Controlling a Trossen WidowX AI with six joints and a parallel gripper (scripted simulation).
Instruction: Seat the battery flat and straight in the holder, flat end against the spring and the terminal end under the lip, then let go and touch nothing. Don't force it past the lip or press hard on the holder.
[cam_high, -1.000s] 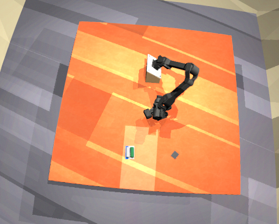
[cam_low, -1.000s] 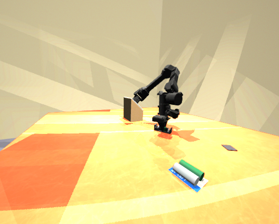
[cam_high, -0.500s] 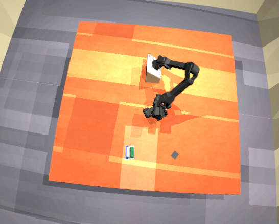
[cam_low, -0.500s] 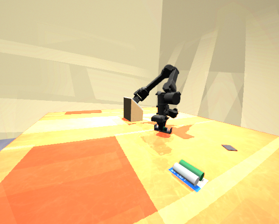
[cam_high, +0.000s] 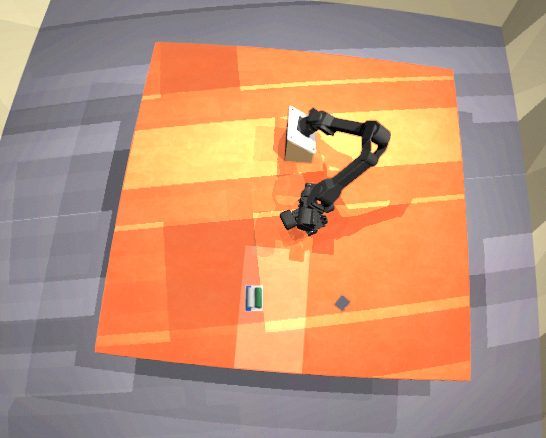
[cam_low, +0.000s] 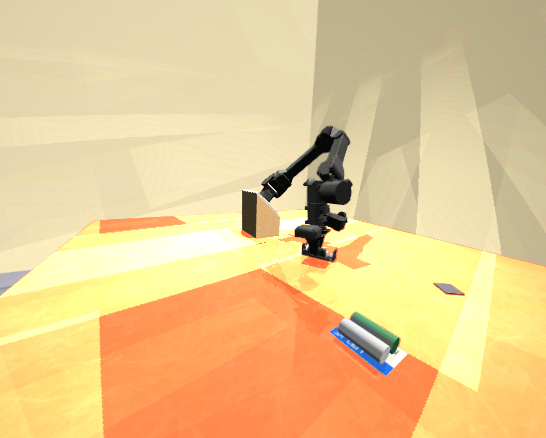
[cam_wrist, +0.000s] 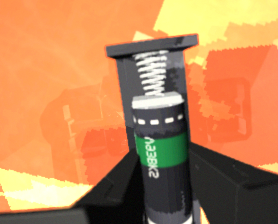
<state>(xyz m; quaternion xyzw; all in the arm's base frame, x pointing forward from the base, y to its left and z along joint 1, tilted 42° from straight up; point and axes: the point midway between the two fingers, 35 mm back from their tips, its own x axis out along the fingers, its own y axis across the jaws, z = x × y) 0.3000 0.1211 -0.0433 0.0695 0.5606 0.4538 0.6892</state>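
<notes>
Now: gripper tip 1 cm below the battery. Also, from my gripper tip: dark grey square: 27 cm ahead, 17 cm to the left, 1 cm below; blue-and-white card: 31 cm ahead, 13 cm to the right.
</notes>
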